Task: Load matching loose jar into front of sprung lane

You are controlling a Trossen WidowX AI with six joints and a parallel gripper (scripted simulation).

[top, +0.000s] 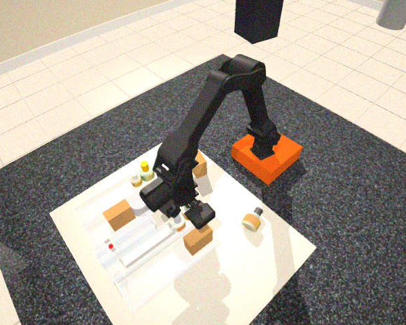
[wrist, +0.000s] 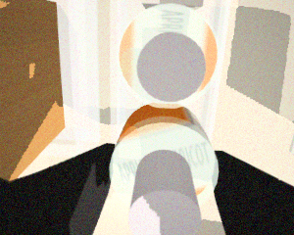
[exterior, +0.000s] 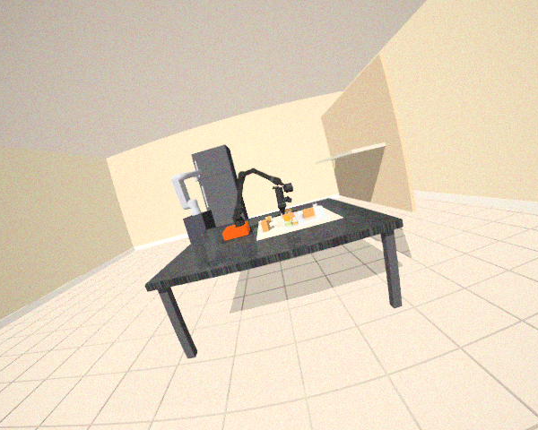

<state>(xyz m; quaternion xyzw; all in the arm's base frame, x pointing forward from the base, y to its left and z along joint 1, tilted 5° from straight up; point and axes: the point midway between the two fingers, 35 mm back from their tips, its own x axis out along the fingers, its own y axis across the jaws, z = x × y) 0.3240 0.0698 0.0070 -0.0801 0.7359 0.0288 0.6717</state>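
The clear sprung lane is 16 cm ahead of my gripper tip and 3 cm below it.
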